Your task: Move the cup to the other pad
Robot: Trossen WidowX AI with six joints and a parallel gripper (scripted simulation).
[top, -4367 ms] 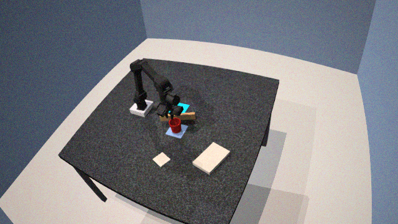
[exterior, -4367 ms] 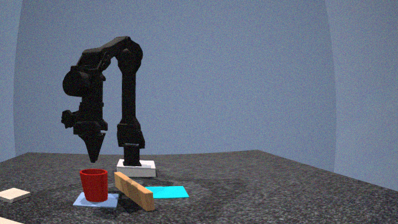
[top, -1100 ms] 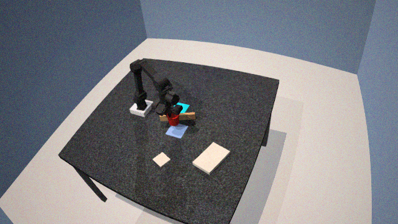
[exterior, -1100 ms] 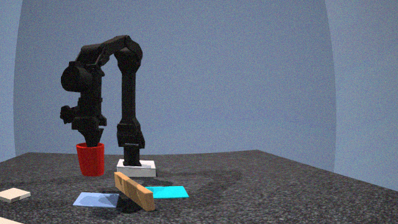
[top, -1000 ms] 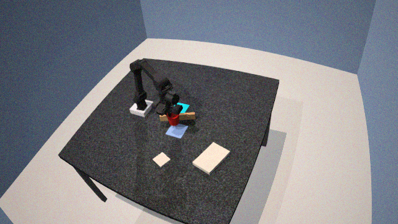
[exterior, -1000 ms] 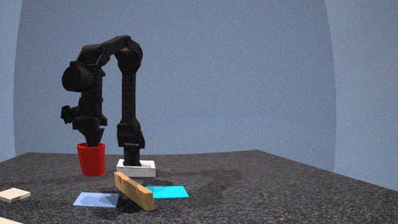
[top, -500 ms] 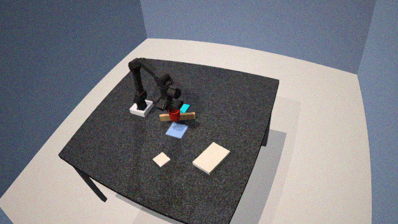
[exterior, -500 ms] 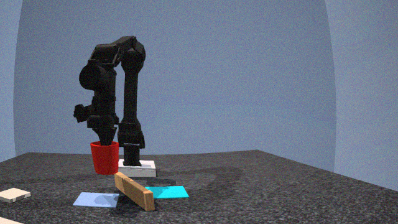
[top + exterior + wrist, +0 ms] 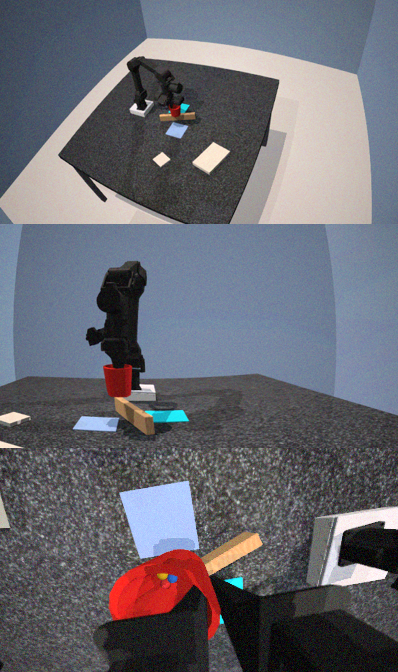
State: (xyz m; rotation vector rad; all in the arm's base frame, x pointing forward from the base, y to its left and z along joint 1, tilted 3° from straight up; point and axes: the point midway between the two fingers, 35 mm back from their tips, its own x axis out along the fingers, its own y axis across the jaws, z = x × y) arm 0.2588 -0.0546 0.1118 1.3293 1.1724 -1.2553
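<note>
The cyan pad lies 1 cm behind my gripper tip, 12 cm to the left of it and 12 cm below it. From my gripper tip the other things lie so: red cup: 3 cm ahead; wooden bar: 2 cm ahead, 2 cm to the left, 10 cm below; light blue pad: 5 cm ahead, 7 cm to the right, 12 cm below.
</note>
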